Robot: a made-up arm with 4 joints.
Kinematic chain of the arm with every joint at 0, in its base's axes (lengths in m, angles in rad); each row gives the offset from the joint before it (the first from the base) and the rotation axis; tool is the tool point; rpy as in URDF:
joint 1: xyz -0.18 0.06 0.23 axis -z
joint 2: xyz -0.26 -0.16 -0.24 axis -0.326 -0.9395 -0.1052
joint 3: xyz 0 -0.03 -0.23 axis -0.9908 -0.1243 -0.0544
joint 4: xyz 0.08 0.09 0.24 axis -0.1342 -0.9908 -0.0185
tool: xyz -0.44 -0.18 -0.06 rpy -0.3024 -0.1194 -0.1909
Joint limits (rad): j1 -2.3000..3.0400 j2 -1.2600..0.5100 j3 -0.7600..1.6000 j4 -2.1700..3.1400
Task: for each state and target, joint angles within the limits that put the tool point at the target. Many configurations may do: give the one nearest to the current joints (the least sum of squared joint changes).
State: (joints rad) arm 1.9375 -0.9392 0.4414 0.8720
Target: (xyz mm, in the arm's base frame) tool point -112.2 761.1 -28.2
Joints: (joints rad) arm 2.0593 -1.2600 0.1030 0.8835
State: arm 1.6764 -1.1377 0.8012 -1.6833
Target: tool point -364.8 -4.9 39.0
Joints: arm 2.4619 -1.2600 0.5727 -2.0887
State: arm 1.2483 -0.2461 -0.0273 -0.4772
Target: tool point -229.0 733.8 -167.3
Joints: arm 2.0086 0.0994 -0.3694 0.1353
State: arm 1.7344 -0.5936 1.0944 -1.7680
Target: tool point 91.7 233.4 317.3
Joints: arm 1.8230 -0.6063 1.0217 -1.4838
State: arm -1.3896 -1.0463 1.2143 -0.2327
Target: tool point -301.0 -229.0 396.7
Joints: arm -1.3887 -0.9896 0.9672 -0.9404
